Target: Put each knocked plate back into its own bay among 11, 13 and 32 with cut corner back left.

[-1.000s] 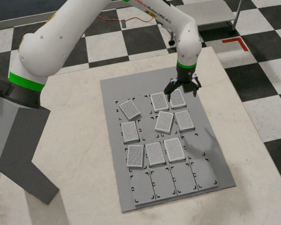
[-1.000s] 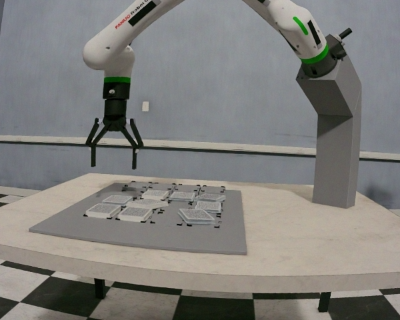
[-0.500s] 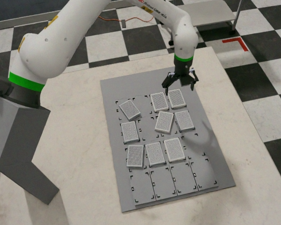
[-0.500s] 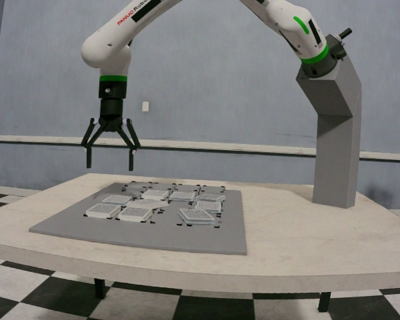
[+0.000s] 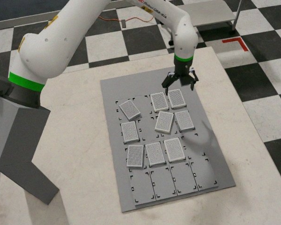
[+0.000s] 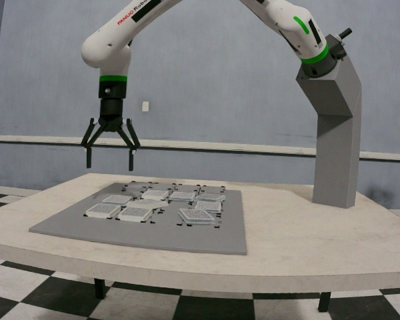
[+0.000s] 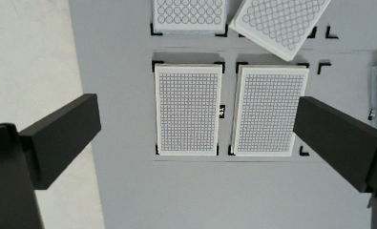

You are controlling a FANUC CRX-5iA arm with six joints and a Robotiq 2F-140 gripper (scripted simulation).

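My gripper is now 290 mm past the plate, 20 mm to the left of it and 130 mm above it. The rest, counted from my hand: bay label 21 (260 mm behind, 10 mm to the left, 140 mm below); then bay label 11 (360 mm behind, 10 mm to the right, 140 mm below).
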